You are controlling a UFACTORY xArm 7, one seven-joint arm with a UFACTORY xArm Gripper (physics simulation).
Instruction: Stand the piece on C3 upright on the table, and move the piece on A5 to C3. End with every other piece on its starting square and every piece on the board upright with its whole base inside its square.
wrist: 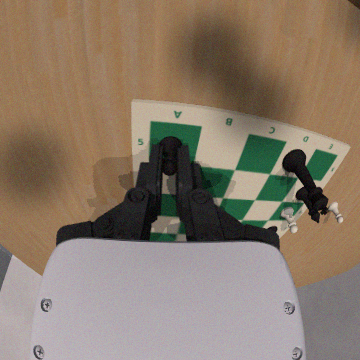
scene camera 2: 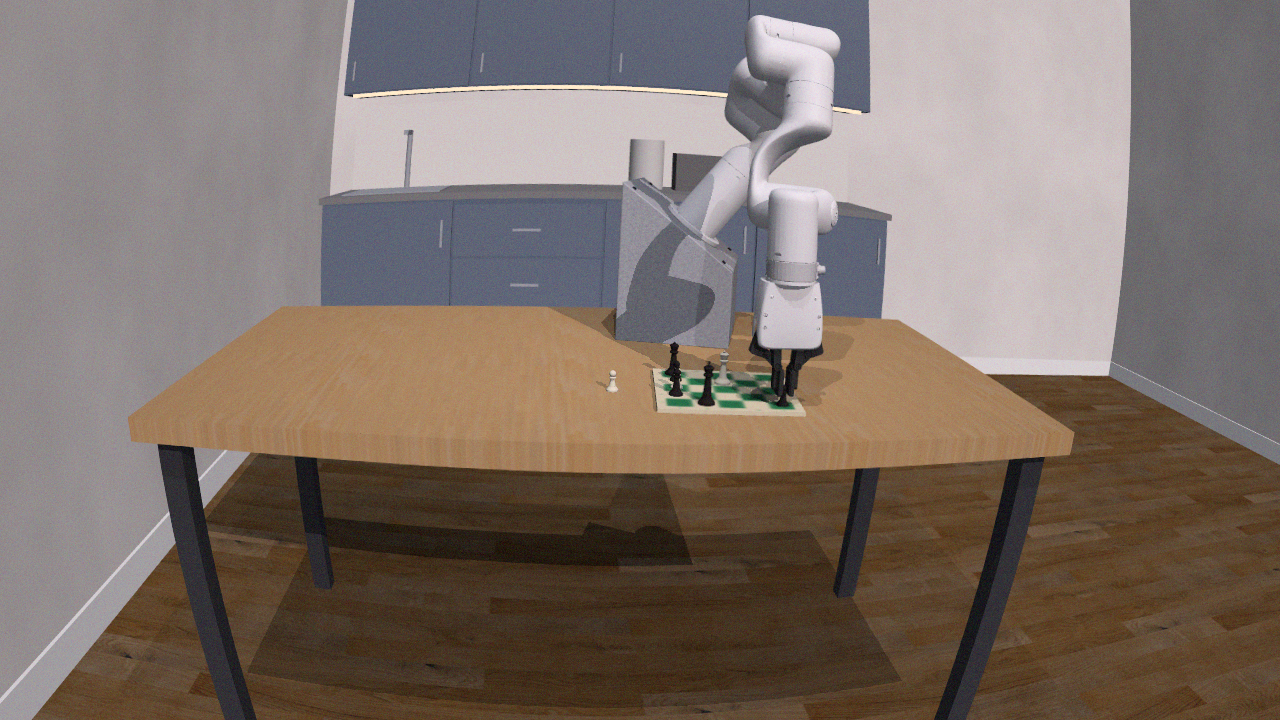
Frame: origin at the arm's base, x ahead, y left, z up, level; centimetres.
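Where they show: gripper, fingertip midpoint: (wrist: 169, 160) (scene camera 2: 783, 394); arm's base, link origin: (scene camera 2: 692, 226).
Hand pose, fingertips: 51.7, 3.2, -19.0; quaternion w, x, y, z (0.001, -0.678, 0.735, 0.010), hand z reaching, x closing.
Observation:
Things, the pixels of their centre, and the offset from my fingertips, as dx, dy, dz.
- small black pawn, body centre: (wrist: 169, 158) (scene camera 2: 783, 394) +0.2, +0.0, -0.1
- board, body centre: (wrist: 232, 207) (scene camera 2: 725, 391) -8.4, -6.7, -2.0
- tall black piece, body centre: (wrist: 308, 183) (scene camera 2: 707, 382) -1.2, -11.5, +1.5
- tall white piece, body centre: (scene camera 2: 723, 367) -11.8, -6.3, +1.0
My gripper (scene camera 2: 785, 390) (wrist: 169, 160) is low over square A5 at the near right corner of the board, its fingers shut on a small black pawn (scene camera 2: 781, 402) (wrist: 170, 144). The pawn is upright, its base at the green A5 square. The board (scene camera 2: 729, 412) (wrist: 250, 122) lies flat on the table. A white pawn (scene camera 2: 612, 382) (wrist: 336, 212) stands upright on the table, left of the board in the scene view. The visible part of C3 in the wrist view is bare green.
A tall black piece (scene camera 2: 707, 389) (wrist: 295, 161) stands near the board's front edge. Black pieces (scene camera 2: 675, 385) (scene camera 2: 674, 354) stand at its left side. A tall white piece (scene camera 2: 723, 369) stands toward the back. Another white pawn (wrist: 289, 221) shows on the board in the wrist view.

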